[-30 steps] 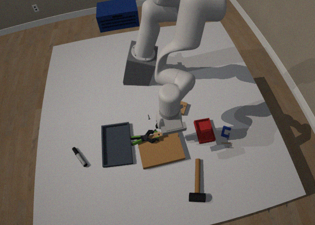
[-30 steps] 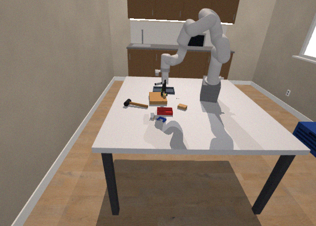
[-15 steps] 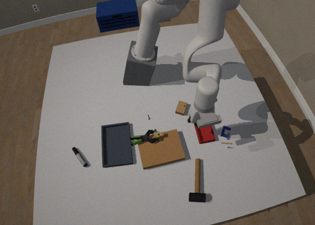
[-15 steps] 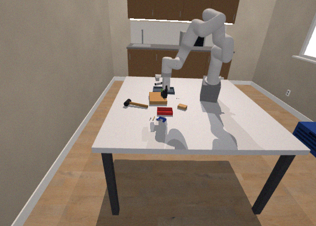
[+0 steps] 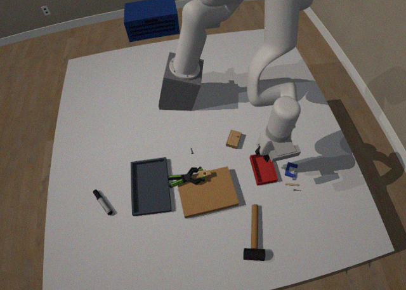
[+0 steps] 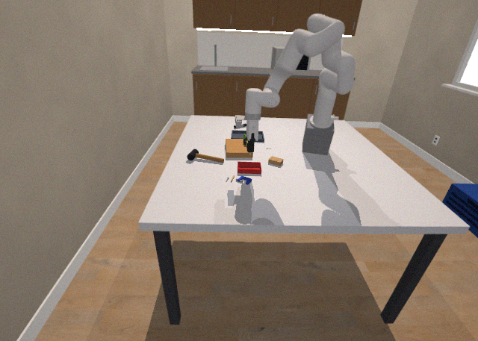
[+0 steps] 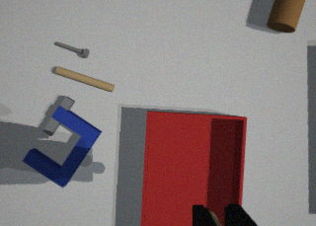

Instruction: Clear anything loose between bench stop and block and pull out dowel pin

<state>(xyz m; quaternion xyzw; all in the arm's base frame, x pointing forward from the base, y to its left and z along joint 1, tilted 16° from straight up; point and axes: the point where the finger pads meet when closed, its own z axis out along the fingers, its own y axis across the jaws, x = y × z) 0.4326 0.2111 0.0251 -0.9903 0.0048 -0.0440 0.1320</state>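
My hand is 120 mm above the red box. Also, from my hand: spare wooden dowel 120 mm below, 90 mm to the left, 90 mm ahead; then small wooden block 230 mm to the right, 80 mm below, 20 mm behind; then dowel pin 20 mm below.
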